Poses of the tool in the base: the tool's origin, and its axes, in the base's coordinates. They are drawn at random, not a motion.
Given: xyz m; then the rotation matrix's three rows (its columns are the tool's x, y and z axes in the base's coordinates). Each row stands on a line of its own.
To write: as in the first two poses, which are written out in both.
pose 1, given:
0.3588 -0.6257 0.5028
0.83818 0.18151 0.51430
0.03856 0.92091 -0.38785
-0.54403 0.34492 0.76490
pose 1, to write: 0.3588 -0.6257 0.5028 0.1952 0.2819 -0.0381 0.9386
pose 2, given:
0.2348 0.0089 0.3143
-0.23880 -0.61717 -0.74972
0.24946 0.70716 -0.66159
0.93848 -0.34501 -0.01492
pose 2, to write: 0.2348 0.0089 0.3143 0.1313 -0.7002 0.3594 0.6028
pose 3, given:
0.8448 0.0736 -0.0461
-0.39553 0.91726 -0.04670
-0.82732 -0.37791 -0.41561
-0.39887 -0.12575 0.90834
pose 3, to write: 0.8448 0.0736 -0.0461 0.1360 0.1653 -0.8188 0.5327
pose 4, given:
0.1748 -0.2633 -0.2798
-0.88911 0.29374 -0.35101
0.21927 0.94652 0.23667
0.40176 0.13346 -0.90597
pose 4, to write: 0.1748 -0.2633 -0.2798 -0.1326 -0.9672 -0.0957 0.1946
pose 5, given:
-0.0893 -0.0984 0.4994
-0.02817 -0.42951 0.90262
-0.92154 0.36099 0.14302
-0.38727 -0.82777 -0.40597
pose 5, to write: -0.0893 -0.0984 0.4994 -0.5042 0.6699 -0.2555 0.4814
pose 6, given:
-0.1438 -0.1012 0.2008
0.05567 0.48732 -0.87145
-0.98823 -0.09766 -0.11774
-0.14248 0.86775 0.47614
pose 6, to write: -0.1438 -0.1012 0.2008 0.4115 -0.3044 -0.6161 0.5988
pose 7, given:
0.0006 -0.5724 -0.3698
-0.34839 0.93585 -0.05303
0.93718 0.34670 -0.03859
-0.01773 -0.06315 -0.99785
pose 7, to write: 0.0006 -0.5724 -0.3698 -0.5707 -0.8205 0.0310 0.0108
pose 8, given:
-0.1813 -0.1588 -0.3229
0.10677 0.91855 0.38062
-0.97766 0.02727 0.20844
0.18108 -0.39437 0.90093
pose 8, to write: -0.1813 -0.1588 -0.3229 -0.2113 0.0699 -0.6646 0.7133
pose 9, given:
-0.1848 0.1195 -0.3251
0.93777 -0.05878 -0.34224
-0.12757 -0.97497 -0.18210
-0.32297 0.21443 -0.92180
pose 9, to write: -0.1848 0.1195 -0.3251 0.9791 -0.0476 -0.1699 0.1012
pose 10, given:
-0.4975 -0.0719 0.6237
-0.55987 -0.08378 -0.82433
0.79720 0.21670 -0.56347
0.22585 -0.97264 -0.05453
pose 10, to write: -0.4975 -0.0719 0.6237 -0.2636 -0.6766 0.5676 0.3880
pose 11, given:
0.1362 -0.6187 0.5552
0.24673 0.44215 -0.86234
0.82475 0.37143 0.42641
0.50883 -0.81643 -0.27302
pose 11, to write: 0.1362 -0.6187 0.5552 -0.5358 -0.5911 0.1649 0.5799
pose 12, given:
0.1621 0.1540 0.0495
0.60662 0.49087 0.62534
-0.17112 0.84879 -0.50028
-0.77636 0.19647 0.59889
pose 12, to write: 0.1621 0.1540 0.0495 0.1993 0.4010 -0.1894 0.8738
